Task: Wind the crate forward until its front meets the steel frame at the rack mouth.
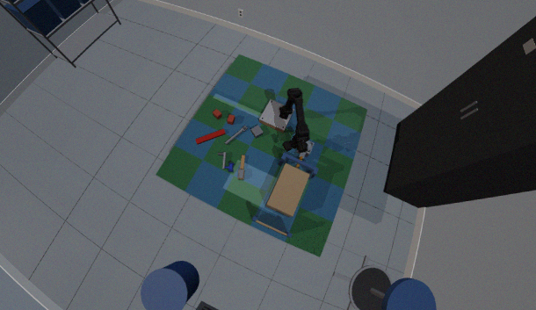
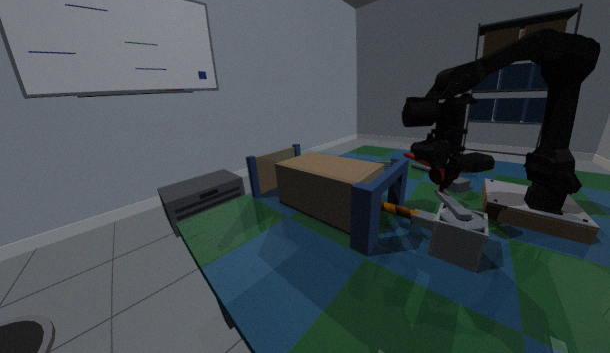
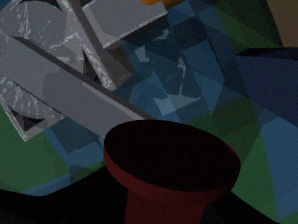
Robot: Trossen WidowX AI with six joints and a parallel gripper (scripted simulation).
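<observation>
My gripper tip is 20 mm past the grey crank arm, 30 mm to the right of it and 10 mm above it. Also, from my gripper tip: red knob (20 mm above); blue steel frame (110 mm ahead, 80 mm to the left, 10 mm below); grey winch (70 mm behind, 80 mm to the left, 80 mm below).
</observation>
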